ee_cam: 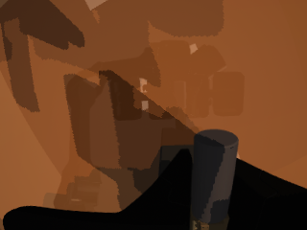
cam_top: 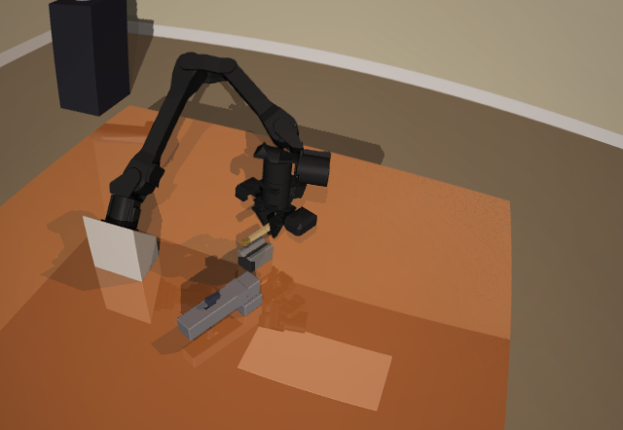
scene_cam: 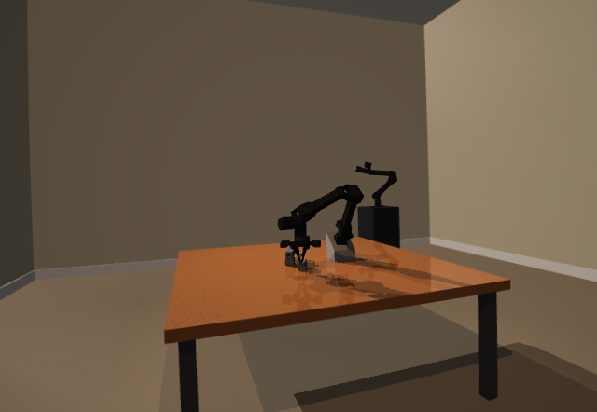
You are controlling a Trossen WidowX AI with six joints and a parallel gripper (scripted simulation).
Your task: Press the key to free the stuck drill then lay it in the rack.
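Now: gripper tip 4 cm to the left of the drill, 3 cm below it and 2 cm past it. The rest, counted from my gripper tip: grey housing 23 cm to the right, 2 cm behind, 1 cm below; rack 5 cm to the right, 3 cm below, 2 cm behind; dark key 25 cm to the right, 3 cm behind, 1 cm above.
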